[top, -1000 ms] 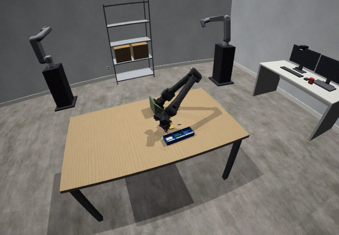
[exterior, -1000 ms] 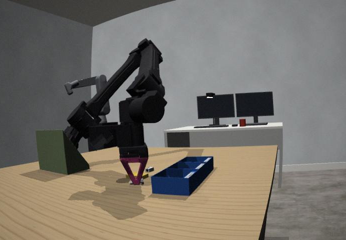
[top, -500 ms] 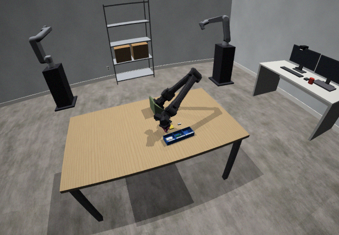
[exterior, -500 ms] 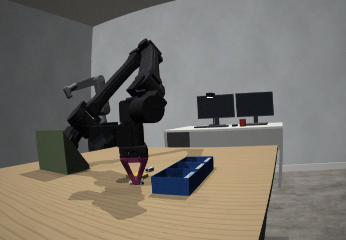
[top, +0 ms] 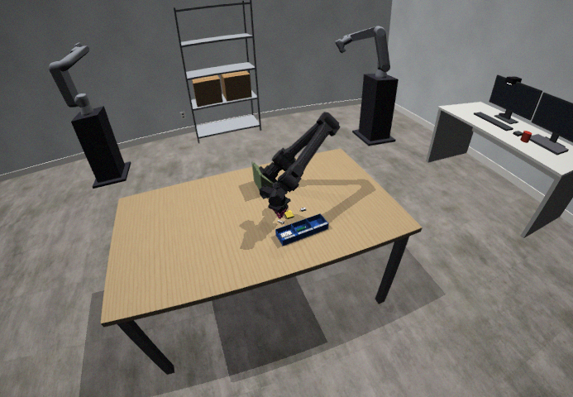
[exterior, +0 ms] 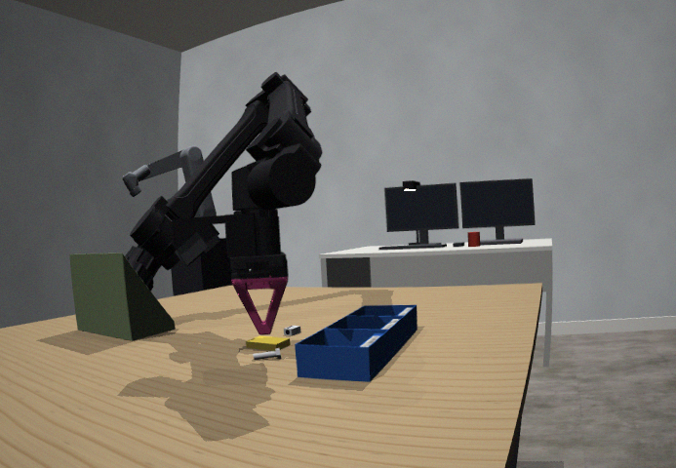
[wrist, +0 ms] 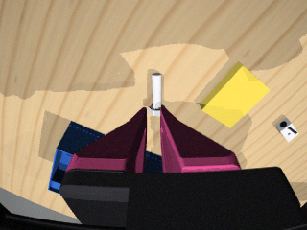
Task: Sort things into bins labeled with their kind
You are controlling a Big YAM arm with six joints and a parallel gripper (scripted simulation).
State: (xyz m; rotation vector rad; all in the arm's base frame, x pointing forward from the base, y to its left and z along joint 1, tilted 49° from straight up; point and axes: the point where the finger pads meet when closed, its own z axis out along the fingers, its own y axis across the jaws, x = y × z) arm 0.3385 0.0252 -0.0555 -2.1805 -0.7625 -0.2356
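The bolt lies 10 mm to the left of my hand and 40 mm below it. From my hand the other things lie so: blue three-part bin 100 mm ahead, 80 mm to the left, 20 mm below; yellow block 40 mm behind, 60 mm to the left, 40 mm below; green battery 90 mm ahead, 80 mm to the left, 30 mm below.
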